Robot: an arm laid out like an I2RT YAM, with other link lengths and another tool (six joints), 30 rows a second.
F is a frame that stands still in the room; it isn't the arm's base.
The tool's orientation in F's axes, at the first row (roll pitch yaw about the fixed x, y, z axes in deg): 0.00, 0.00, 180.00
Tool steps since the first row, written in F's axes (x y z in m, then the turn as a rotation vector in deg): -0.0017, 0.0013, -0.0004, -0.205, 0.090, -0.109; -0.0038, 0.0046, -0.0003, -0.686, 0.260, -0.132; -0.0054, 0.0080, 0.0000, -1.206, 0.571, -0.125; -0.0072, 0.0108, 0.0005, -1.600, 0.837, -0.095; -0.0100, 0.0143, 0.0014, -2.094, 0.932, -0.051; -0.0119, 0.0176, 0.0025, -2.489, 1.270, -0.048
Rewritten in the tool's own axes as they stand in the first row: 0.0017, -0.0013, -0.0004, 0.205, -0.090, -0.109; 0.0038, -0.0046, -0.0003, 0.686, -0.260, -0.132; 0.0054, -0.0080, 0.0000, 1.206, -0.571, -0.125; 0.0072, -0.0108, 0.0005, 1.600, -0.837, -0.095; 0.0100, -0.0143, 0.0014, 2.094, -0.932, -0.051; 0.0119, -0.0176, 0.0025, 2.489, -1.270, -0.048
